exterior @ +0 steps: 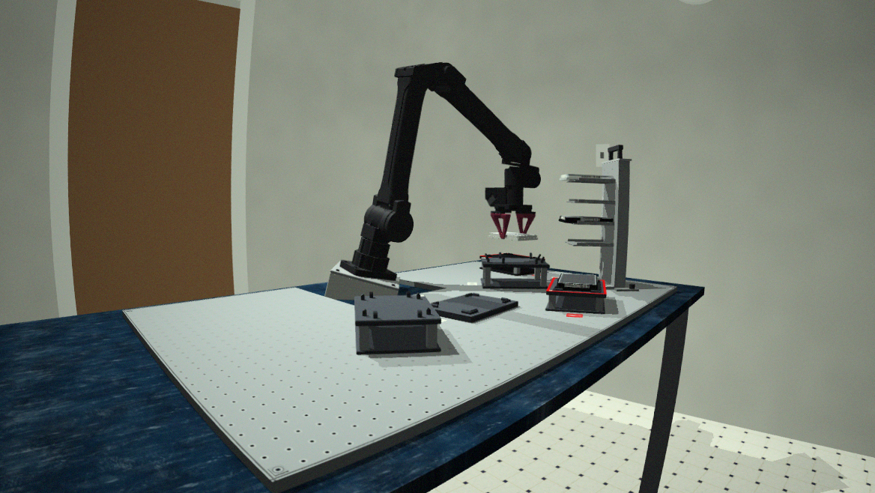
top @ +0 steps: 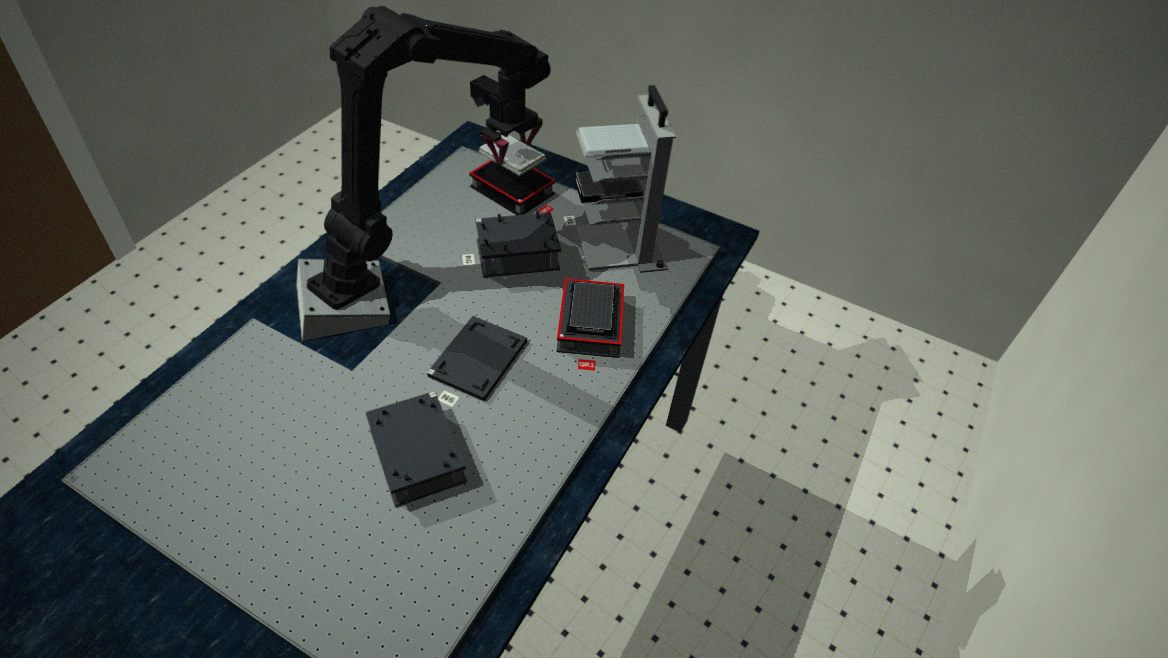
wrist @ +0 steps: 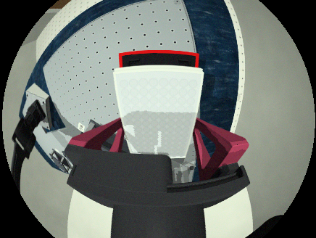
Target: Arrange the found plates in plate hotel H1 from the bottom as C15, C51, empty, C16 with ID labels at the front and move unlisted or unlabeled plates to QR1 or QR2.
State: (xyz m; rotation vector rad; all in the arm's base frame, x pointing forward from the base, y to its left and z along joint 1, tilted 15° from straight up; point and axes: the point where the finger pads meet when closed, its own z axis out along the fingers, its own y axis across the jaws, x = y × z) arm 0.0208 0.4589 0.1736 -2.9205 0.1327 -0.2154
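Right now my hand is 7 cm above the quarantine nest QR2. From my hand the other things lie so: quarantine nest QR1: 39 cm ahead, 23 cm to the right, 7 cm below; then raised regrip nest RG: 17 cm to the right, 15 cm ahead, 5 cm below; then plate hotel H1: 33 cm ahead, 5 cm above, 3 cm to the left.
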